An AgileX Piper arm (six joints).
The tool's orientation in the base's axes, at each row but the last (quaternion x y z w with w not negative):
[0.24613, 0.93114, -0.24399, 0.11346]
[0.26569, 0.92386, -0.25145, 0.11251]
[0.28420, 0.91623, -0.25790, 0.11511]
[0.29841, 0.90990, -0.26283, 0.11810]
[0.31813, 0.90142, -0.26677, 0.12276]
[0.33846, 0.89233, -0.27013, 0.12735]
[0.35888, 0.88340, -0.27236, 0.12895]
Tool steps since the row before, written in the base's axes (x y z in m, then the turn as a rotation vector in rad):
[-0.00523, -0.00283, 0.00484, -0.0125, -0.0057, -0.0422]
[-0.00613, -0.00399, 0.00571, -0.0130, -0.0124, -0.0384]
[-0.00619, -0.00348, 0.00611, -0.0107, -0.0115, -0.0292]
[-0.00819, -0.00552, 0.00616, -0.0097, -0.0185, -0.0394]
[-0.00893, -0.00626, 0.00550, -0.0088, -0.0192, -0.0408]
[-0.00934, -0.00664, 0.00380, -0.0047, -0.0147, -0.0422]
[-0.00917, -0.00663, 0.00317, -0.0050, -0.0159, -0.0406]
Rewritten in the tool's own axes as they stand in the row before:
[0.00172, -0.00677, -0.00317, 0.0224, 0.0061, 0.0379]
[0.00143, -0.00859, -0.00321, 0.0186, -0.0007, 0.0381]
[0.00124, -0.00853, -0.00366, 0.0138, -0.0024, 0.0300]
[0.00156, -0.01124, -0.00258, 0.0135, -0.0025, 0.0424]
[0.00152, -0.01202, -0.00151, 0.0130, -0.0018, 0.0440]
[0.00178, -0.01194, 0.00024, 0.0129, 0.0044, 0.0428]
[0.00142, -0.01163, 0.00091, 0.0118, 0.0028, 0.0422]

